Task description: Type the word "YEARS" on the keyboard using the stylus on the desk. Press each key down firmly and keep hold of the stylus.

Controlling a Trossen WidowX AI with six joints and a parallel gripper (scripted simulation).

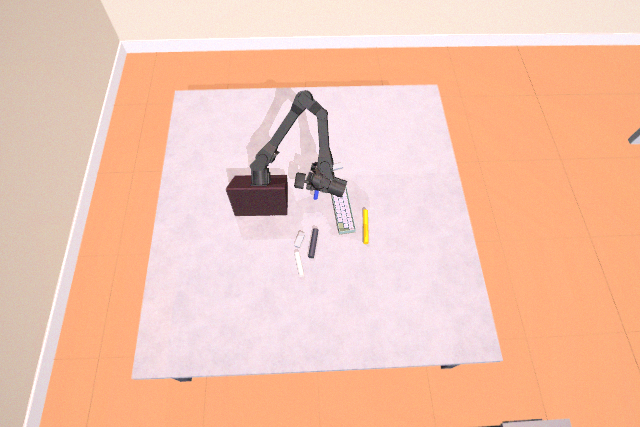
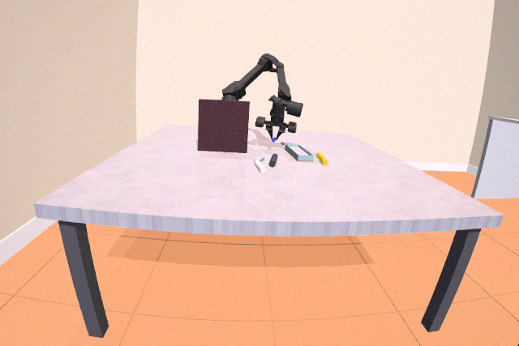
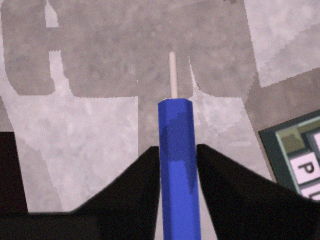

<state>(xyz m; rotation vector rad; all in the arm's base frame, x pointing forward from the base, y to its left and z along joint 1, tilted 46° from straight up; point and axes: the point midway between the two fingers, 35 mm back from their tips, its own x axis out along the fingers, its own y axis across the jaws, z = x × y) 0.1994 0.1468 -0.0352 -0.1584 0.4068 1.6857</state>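
Right now the stylus tip is 5 cm to the left of my gripper tip. From my gripper tip the other things lie so: black cylinder 24 cm to the right, 3 cm below, 1 cm ahead; then stylus 1 cm to the left; then yellow cylinder 21 cm ahead, 15 cm to the right, 4 cm below.
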